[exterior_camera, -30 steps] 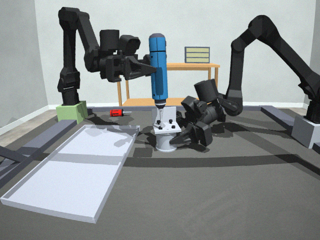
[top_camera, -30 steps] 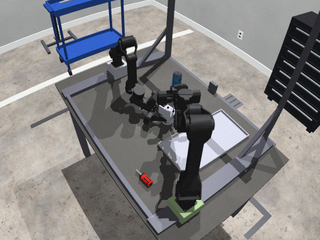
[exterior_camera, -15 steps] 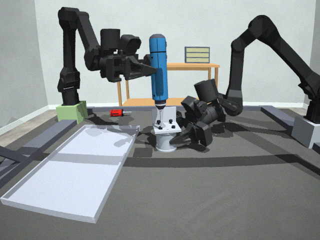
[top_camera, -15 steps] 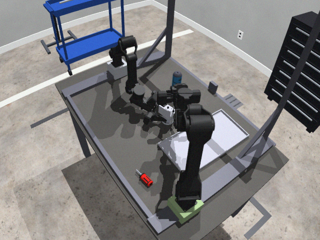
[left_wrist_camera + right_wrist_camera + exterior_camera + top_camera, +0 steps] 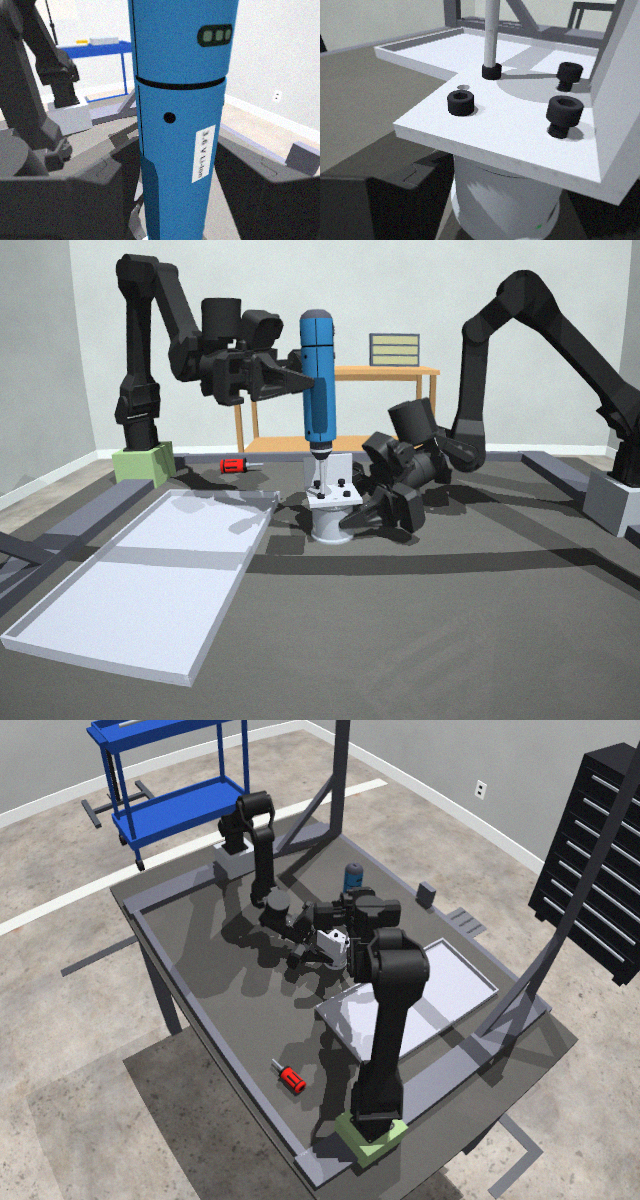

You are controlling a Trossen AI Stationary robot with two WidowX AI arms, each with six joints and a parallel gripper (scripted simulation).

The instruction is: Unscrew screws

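Now: the white bracket 2 cm behind my right hand, 2 cm to the left of it and 4 cm above it. Also, from my right hand: white tray 14 cm behind, 21 cm to the left, 3 cm below; then screwdriver bit 4 cm behind, 3 cm to the left, 6 cm above; then joint module 2 cm behind, 2 cm to the left, 1 cm below.
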